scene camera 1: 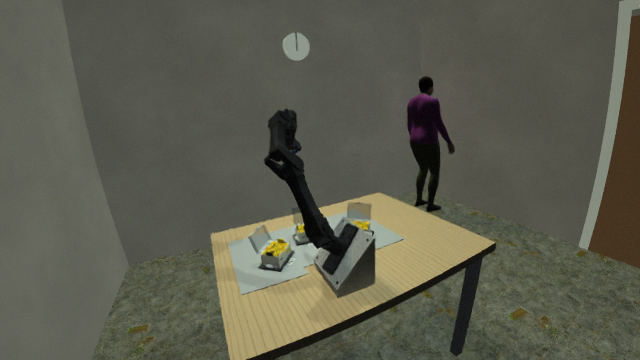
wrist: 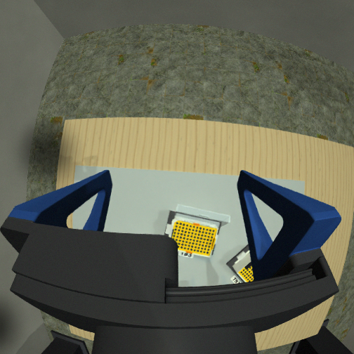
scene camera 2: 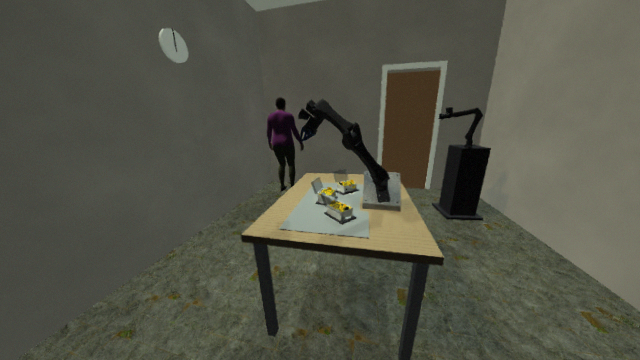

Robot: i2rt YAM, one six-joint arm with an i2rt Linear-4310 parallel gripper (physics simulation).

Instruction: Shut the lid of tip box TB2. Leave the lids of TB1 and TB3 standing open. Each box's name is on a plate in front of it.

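Three tip boxes with yellow tips stand with lids open. The middle box has the plate TB3; its clear lid stands up at the back. The right box is partly behind a finger in the wrist view; its plate's number is unclear. The left box does not show in the wrist view. I cannot tell which of these two is TB2. My gripper is open and empty, high above the table, apart from all boxes.
The boxes stand on a grey mat on the wooden table. A person stands beyond the table. A second arm on a black pedestal stands near the door.
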